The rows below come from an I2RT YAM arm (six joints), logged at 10 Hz.
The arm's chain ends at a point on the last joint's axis. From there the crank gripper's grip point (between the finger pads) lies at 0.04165 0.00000 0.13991 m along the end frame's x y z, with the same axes.
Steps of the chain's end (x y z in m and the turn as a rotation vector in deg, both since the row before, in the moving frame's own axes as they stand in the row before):
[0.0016 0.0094 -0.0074 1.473 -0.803 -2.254]
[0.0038 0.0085 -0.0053 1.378 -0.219 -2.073]
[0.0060 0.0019 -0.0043 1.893 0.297 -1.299]
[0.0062 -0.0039 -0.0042 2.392 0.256 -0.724]
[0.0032 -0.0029 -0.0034 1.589 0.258 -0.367]
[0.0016 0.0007 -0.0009 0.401 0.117 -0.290]
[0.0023 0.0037 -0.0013 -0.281 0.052 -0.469]
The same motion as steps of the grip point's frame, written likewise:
[-0.0005 0.0042 -0.0069 1.473 -0.803 -2.254]
[0.0032 0.0036 -0.0052 1.378 -0.219 -2.073]
[0.0067 -0.0037 -0.0046 1.893 0.297 -1.299]
[0.0068 -0.0103 -0.0045 2.392 0.256 -0.724]
[0.0038 -0.0070 -0.0036 1.589 0.258 -0.367]
[0.0019 -0.0005 -0.0010 0.401 0.117 -0.290]
[0.0024 0.0040 -0.0013 -0.281 0.052 -0.469]

